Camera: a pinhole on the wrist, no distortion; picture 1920 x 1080 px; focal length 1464.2 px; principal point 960.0 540.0 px. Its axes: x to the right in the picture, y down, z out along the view. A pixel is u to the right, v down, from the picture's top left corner.
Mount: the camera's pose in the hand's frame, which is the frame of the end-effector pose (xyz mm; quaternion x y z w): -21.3 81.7 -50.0 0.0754 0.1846 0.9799 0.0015
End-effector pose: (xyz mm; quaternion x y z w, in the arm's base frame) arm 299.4 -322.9 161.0 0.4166 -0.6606 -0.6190 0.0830
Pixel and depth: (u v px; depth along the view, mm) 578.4 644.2 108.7
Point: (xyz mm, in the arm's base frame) 203.7 -314.3 241.1
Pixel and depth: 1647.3 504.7 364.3
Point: 92.9 -29.4 350.1
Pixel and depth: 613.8 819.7 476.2
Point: -132.0 -145.1 152.8
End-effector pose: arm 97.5 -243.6 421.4 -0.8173 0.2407 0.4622 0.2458
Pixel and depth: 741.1 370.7 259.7
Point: -112.9 -299.5 259.2
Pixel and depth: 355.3 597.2 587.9
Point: -222.7 -207.6 -103.6
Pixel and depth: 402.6 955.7 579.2
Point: -178.0 -72.8 -83.2
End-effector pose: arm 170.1 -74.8 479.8 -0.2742 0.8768 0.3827 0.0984
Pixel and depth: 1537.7 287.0 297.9
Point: 106.3 259.3 511.4
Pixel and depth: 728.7 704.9 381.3
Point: -19.8 208.3 341.2
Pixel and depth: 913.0 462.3 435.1
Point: -34.1 293.7 384.8
